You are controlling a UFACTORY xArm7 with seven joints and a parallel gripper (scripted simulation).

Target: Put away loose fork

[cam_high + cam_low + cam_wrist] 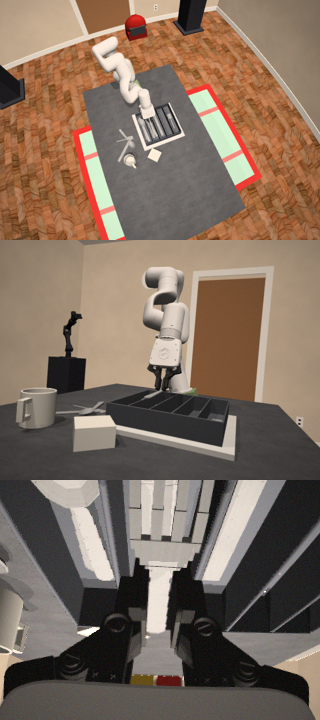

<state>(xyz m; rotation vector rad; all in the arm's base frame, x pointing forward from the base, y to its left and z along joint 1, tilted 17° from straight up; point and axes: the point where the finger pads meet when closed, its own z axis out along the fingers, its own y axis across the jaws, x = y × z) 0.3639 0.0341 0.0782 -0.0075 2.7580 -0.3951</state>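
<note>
Now: hand 60 mm to the right of the tray, 60 mm above it and 30 mm short of it. From my hand the other things lie so: cream block (260 mm ahead, 80 mm below, 70 mm to the right); white mug (260 mm to the right, 220 mm ahead, 70 mm below).
</note>
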